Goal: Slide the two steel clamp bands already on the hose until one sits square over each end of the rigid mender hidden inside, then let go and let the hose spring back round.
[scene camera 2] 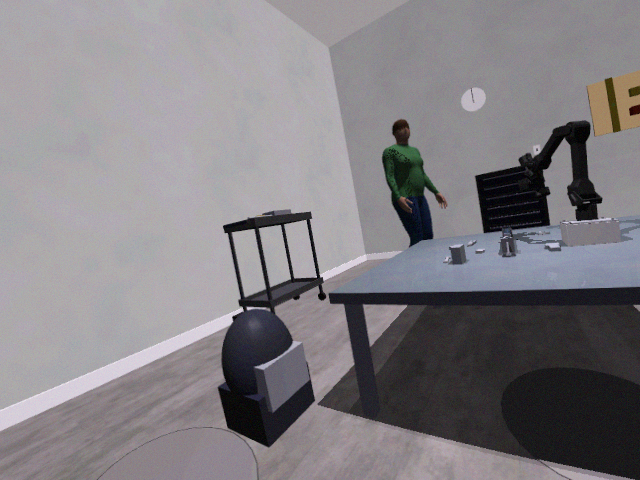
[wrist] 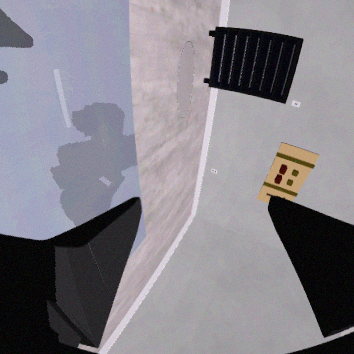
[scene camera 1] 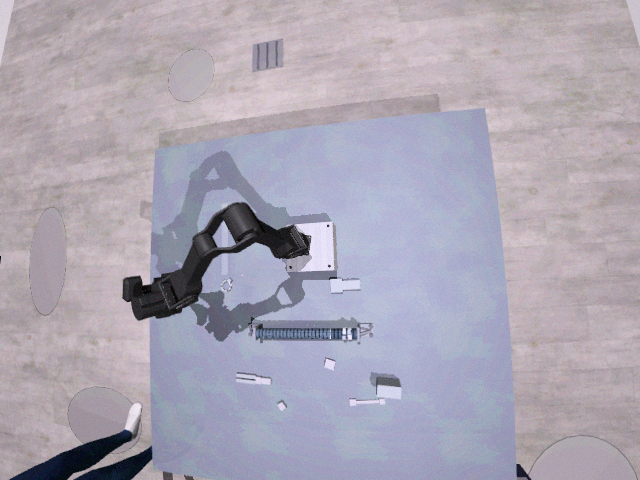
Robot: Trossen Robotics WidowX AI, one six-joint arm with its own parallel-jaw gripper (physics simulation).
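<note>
The blue ribbed hose lies straight along a grey cradle with brackets at both ends, in front of the robot's base. Pale, bright bands show around the hose near its right end in scene camera 1; how squarely they sit is too small to tell. The mender inside is hidden. My gripper is open, with nothing between its fingers. It is raised high, out past the table's left edge in scene camera 1, well away from the hose. The hose does not show in the wrist view.
The white base block stands behind the hose. A pale stepped piece and a small ring lie between. In front are a grey block, a forked piece, a thin bar and a small cube.
</note>
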